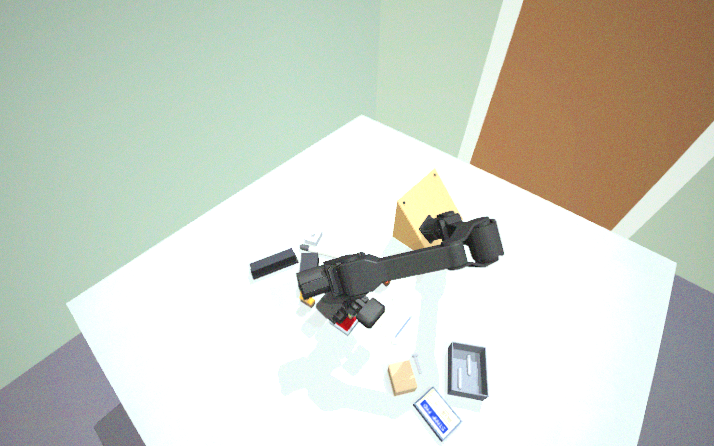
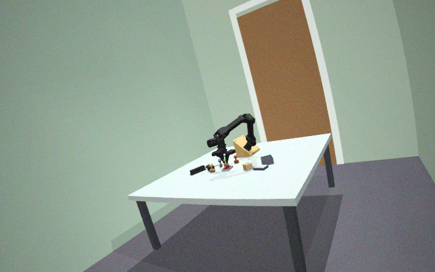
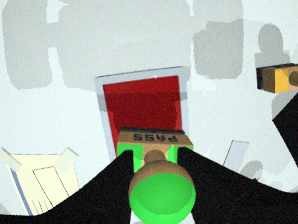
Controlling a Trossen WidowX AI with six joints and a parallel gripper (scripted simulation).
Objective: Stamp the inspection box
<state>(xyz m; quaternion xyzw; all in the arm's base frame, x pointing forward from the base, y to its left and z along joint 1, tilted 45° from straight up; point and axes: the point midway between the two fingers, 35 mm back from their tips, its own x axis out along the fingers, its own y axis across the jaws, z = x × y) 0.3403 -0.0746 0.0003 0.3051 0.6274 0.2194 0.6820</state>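
Right now my gripper tip is 4 cm above the red ink pad. From my gripper tip the other things lie so: pale card (7 cm behind, 11 cm to the left, 5 cm below); yellow-knobbed stamp (3 cm ahead, 12 cm to the right, 3 cm below); blue-knobbed stamp (10 cm behind, 10 cm to the right, 3 cm below).
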